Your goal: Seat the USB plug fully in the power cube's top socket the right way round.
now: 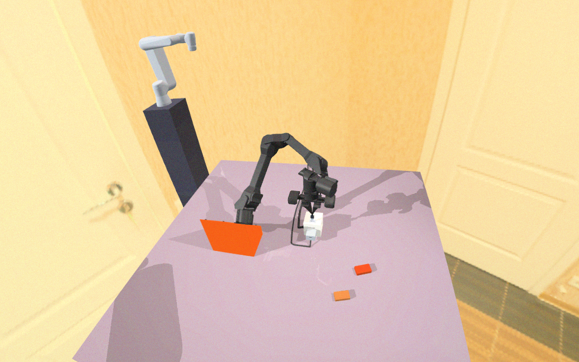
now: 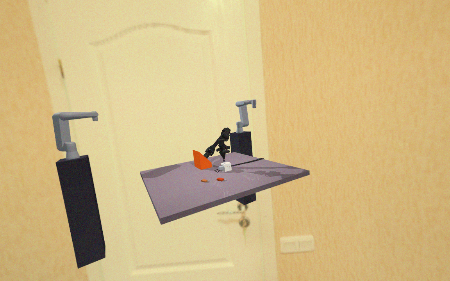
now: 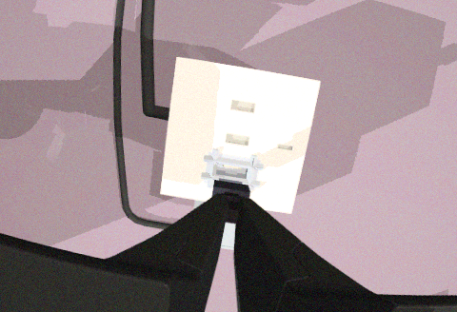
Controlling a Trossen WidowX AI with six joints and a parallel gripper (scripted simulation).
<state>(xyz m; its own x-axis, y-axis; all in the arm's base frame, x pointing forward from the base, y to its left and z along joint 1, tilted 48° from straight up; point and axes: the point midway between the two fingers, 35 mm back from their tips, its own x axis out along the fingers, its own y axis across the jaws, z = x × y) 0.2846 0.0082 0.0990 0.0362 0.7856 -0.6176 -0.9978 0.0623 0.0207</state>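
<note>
Now: gripper tip 2 cm above the black USB plug.
</note>
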